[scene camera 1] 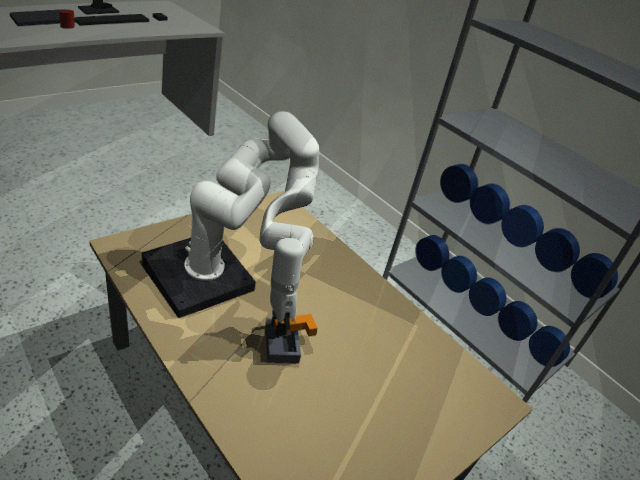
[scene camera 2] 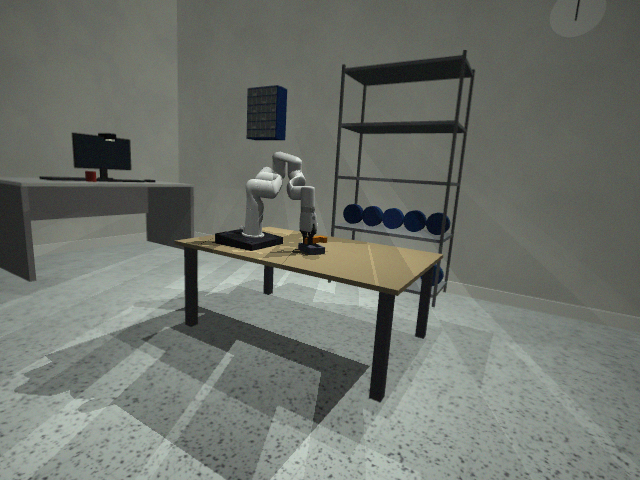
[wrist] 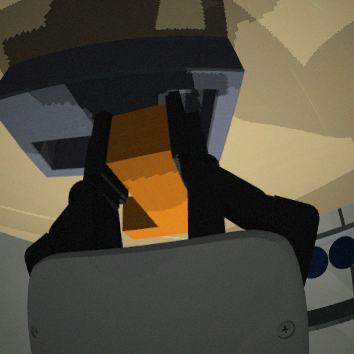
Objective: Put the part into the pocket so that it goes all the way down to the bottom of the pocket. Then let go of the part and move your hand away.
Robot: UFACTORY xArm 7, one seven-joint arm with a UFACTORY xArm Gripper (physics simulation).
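Pixels of known places: gripper, fingertip midpoint: (scene camera 1: pixel 278 330) (scene camera 2: pixel 307 244) (wrist: pixel 144 118); arm's base at its link origin: (scene camera 1: pixel 204 266) (scene camera 2: pixel 253 235).
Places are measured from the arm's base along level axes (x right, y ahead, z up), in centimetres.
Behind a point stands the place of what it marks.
The orange part (scene camera 1: pixel 308 324) @[x -5.9, y 39.5, z 2.6 cm] (scene camera 2: pixel 320 239) @[x -5.9, y 38.7, z 1.3 cm] (wrist: pixel 161 195) @[x -2.7, y 34.7, z 2.3 cm] is an angular, bent piece. My gripper (scene camera 1: pixel 282 325) @[x -0.4, y 33.7, z -1.2 cm] (scene camera 2: pixel 308 239) @[x -0.4, y 33.7, z -1.2 cm] (wrist: pixel 144 118) @[x -0.4, y 33.7, z -1.2 cm] is shut on it, with one black finger on each side. The dark grey-blue block with the pocket (scene camera 1: pixel 283 357) @[x 5.0, y 41.1, z -2.2 cm] (scene camera 2: pixel 313 251) @[x 6.5, y 39.8, z -3.0 cm] (wrist: pixel 30 117) @[x 4.9, y 37.8, z -1.1 cm] lies on the table. The part and fingertips are at the block's back end in scene camera 1, and the part's bent end sticks out past the block's right side. Pocket openings show on both sides of the fingers in the wrist view. The fingers hide the part's lower contact with the block, so its depth cannot be told.
The wooden table (scene camera 1: pixel 361 403) @[x -1.6, y 64.9, z -4.7 cm] (scene camera 2: pixel 356 263) @[x 11.5, y 64.0, z -4.7 cm] bears the black base plate (scene camera 1: pixel 180 302) @[x 15.0, y 7.8, z -1.1 cm] (scene camera 2: pixel 232 239) @[x 14.9, y -3.4, z -0.7 cm] of the arm, behind and left of the block. A metal shelf rack with blue discs stands beyond the table. A desk with a red cup (scene camera 1: pixel 67 19) (scene camera 2: pixel 90 176) is at the far left.
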